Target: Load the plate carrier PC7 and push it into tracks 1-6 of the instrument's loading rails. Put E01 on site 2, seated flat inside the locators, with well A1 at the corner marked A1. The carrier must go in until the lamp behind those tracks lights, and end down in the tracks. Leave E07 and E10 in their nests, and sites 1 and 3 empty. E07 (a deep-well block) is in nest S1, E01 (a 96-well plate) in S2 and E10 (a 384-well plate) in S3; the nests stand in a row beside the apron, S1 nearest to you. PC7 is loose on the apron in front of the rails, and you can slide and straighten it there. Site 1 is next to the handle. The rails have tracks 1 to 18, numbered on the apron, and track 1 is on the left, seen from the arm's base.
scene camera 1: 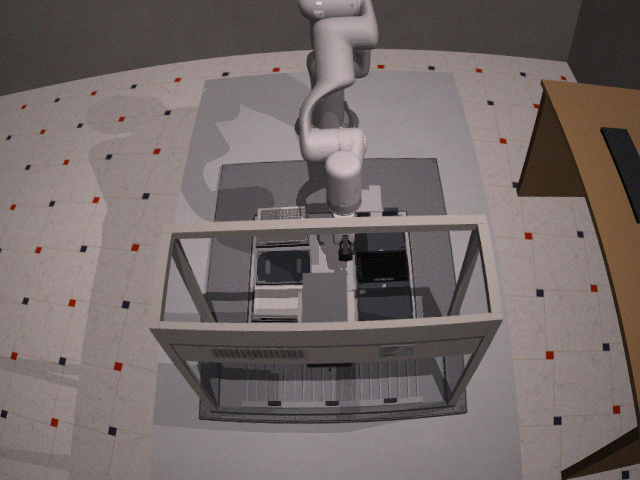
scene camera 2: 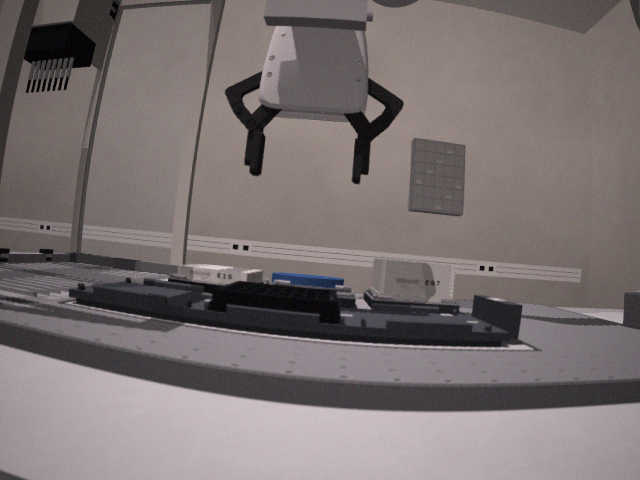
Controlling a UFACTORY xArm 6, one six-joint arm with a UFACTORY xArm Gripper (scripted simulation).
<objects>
well plate E01: scene camera 1; scene camera 2
plate carrier PC7: scene camera 1; scene camera 2
same spot on well plate E01: (scene camera 2: 241, 293) = (scene camera 1: 407, 270)
same spot on plate carrier PC7: (scene camera 1: 380, 300) = (scene camera 2: 165, 293)
</objects>
